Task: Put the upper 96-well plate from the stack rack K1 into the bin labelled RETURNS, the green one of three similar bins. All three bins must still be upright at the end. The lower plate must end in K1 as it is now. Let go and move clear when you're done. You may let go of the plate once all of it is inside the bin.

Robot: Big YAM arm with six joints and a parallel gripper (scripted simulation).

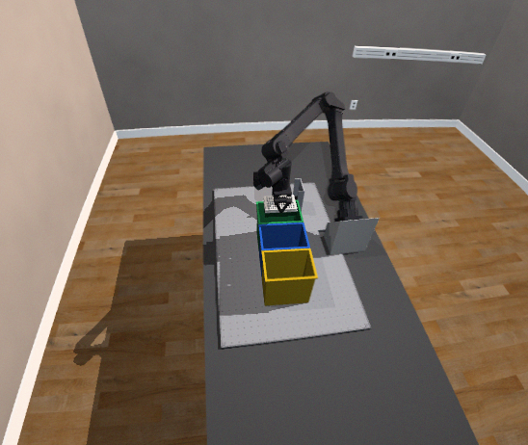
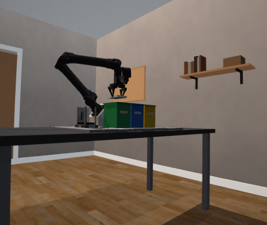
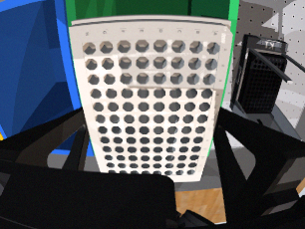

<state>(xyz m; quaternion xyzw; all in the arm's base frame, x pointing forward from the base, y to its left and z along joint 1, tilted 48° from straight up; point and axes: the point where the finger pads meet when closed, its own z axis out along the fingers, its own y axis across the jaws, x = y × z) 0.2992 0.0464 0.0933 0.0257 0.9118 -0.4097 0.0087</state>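
Right now the green bin is 14 cm below my hand. Round my hand: blue bin 14 cm below, 13 cm to the left, 1 cm ahead; then white 96-well plate right at my hand; then yellow bin 26 cm to the left, 14 cm below, 1 cm ahead.
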